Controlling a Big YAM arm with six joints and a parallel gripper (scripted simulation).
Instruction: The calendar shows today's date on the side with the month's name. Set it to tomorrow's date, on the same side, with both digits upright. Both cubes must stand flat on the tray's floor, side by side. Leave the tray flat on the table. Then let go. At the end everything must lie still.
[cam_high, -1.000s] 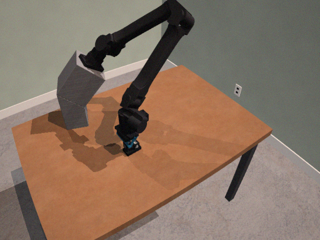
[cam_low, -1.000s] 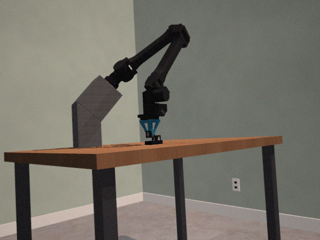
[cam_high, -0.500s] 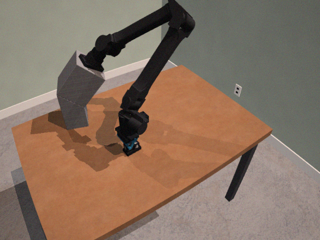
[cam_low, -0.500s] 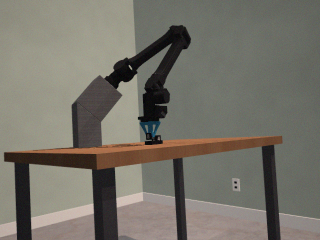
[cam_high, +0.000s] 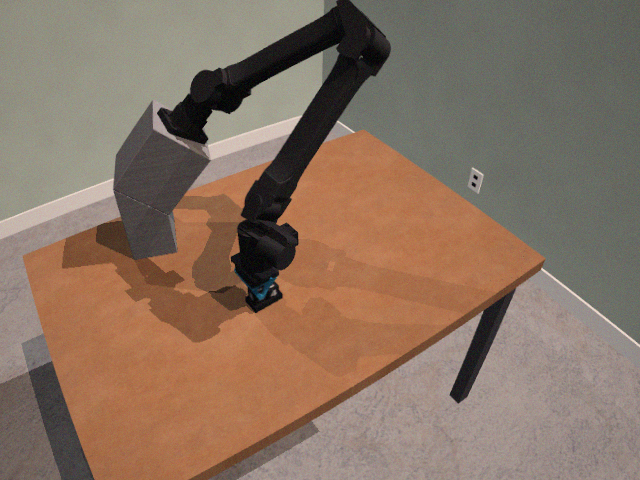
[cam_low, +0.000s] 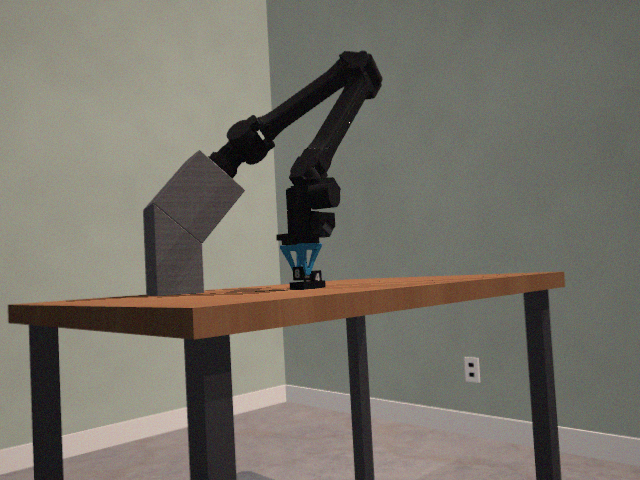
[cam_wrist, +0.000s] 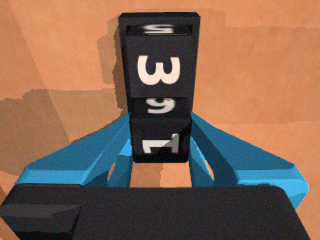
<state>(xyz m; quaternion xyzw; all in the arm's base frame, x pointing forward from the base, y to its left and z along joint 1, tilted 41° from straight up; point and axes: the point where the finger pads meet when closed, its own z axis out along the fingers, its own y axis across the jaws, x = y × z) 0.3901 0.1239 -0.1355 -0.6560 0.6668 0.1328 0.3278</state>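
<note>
My hand is 2 cm to the right of the black tray and 3 cm above it.
</note>
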